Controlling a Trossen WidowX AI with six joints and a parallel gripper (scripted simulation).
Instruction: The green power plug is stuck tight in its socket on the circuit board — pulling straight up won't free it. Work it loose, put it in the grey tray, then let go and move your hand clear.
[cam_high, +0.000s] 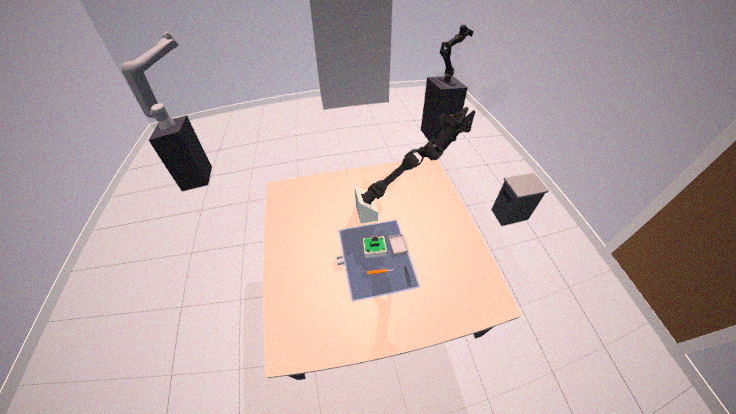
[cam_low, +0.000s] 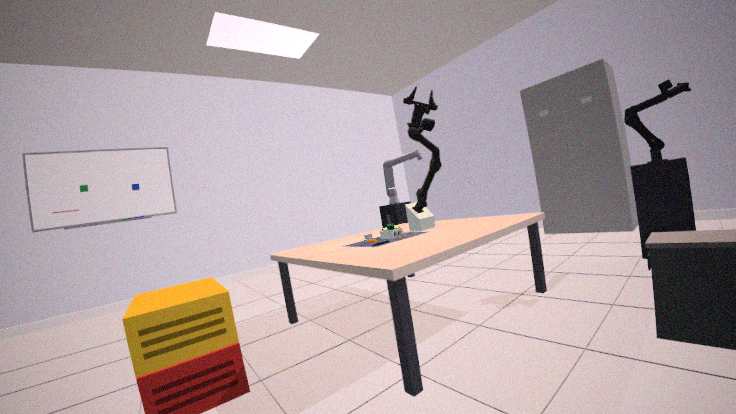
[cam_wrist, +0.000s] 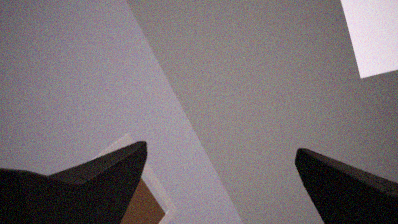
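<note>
The green power plug lies 72 cm below my gripper tip, 41 cm to the right of it and 3 cm ahead of it. From my gripper tip the other things lie so: blue mat 81 cm below, 41 cm to the right, 8 cm ahead.
</note>
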